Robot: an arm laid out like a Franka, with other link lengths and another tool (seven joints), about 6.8 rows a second.
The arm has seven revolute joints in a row. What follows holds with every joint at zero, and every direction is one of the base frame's. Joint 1 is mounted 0.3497 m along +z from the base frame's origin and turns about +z. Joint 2 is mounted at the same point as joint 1 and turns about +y. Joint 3 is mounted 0.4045 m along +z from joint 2 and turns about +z. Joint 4 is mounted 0.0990 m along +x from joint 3 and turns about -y. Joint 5 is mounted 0.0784 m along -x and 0.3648 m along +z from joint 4 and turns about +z. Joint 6 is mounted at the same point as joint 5 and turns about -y. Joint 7 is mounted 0.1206 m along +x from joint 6 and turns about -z. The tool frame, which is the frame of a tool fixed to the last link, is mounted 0.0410 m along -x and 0.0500 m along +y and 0.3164 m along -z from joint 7; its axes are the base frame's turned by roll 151.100, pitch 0.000 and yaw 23.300 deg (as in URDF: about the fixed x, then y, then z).
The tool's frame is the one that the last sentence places.
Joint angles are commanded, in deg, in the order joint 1, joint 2, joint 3, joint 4, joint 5, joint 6, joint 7. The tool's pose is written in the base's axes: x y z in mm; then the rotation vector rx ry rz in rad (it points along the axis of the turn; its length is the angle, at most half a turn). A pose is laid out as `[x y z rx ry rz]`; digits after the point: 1 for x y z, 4 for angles.
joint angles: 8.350, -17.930, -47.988, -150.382, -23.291, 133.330, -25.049
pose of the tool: [264.1 -232.7 220.9 2.5648 0.6460 0.0638]
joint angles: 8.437, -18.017, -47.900, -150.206, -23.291, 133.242, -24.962
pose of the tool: [265.7 -232.9 222.3 2.5626 0.6458 0.0667]
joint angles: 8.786, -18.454, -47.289, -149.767, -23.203, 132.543, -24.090
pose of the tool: [270.5 -229.6 226.9 2.5603 0.6411 0.0694]
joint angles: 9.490, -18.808, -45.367, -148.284, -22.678, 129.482, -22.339
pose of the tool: [277.3 -219.7 237.6 2.5616 0.6459 0.0440]
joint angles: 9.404, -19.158, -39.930, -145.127, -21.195, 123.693, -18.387
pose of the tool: [292.7 -198.4 262.0 2.5557 0.6344 -0.0056]
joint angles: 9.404, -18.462, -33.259, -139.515, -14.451, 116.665, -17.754
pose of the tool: [323.3 -156.3 300.2 2.5945 0.6493 -0.0029]
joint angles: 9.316, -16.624, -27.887, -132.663, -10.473, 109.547, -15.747
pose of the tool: [350.6 -123.9 338.3 2.6078 0.6526 -0.0294]
